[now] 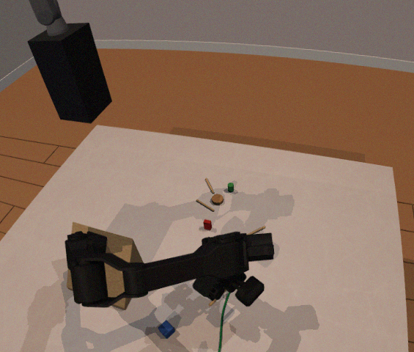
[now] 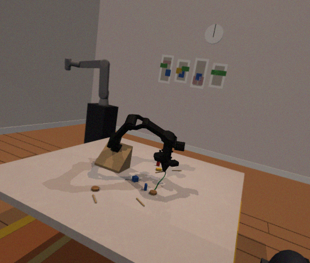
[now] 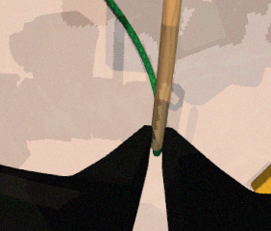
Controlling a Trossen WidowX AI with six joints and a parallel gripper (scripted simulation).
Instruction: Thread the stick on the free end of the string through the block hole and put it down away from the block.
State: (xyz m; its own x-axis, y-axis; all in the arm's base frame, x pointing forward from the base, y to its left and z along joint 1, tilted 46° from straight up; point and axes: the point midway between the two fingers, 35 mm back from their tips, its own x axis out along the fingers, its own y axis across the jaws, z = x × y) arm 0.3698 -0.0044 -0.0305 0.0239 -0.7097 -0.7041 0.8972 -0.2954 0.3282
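The blue cube lies 120 mm behind my gripper tip, 140 mm to the right of it and 50 mm below it. From my gripper tip the other things lie so: thin wooden stick: 10 mm behind, 10 mm to the right; then yellow block: 90 mm behind, 130 mm to the left, 50 mm below; then round wooden button: 30 mm ahead, 200 mm to the right, 50 mm below.
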